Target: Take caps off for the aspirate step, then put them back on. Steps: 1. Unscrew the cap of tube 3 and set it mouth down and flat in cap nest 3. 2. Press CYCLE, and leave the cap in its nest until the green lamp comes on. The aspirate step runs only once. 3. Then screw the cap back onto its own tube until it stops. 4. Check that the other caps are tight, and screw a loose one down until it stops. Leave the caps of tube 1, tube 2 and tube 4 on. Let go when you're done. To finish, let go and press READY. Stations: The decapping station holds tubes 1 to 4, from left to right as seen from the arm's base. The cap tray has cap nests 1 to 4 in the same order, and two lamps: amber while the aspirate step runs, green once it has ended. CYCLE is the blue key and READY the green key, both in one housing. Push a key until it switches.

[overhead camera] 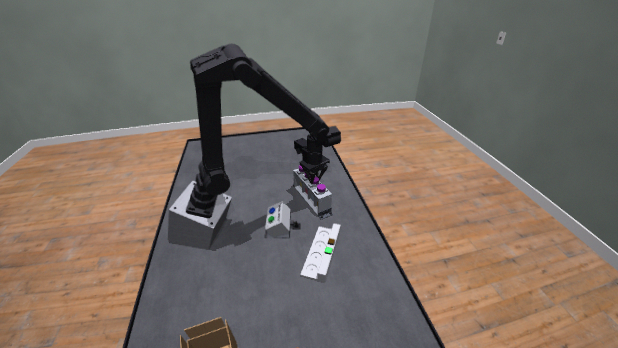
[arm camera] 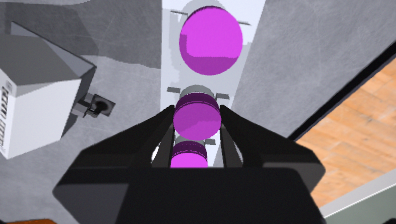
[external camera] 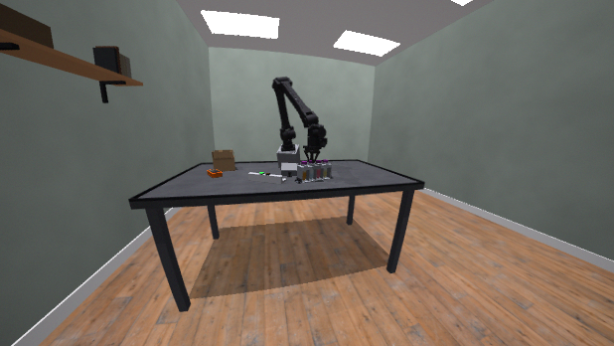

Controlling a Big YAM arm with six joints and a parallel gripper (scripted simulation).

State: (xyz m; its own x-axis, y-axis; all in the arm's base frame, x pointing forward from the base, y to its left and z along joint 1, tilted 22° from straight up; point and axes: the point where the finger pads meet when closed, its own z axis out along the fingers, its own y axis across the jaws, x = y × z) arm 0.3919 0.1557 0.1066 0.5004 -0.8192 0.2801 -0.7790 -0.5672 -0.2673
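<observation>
Right now the cap is right at my hand. From my hand the other things lie so: blue key (17 cm behind, 11 cm to the right, 5 cm below); then key housing (16 cm behind, 13 cm to the right, 7 cm below); then green key (17 cm behind, 15 cm to the right, 5 cm below).
</observation>
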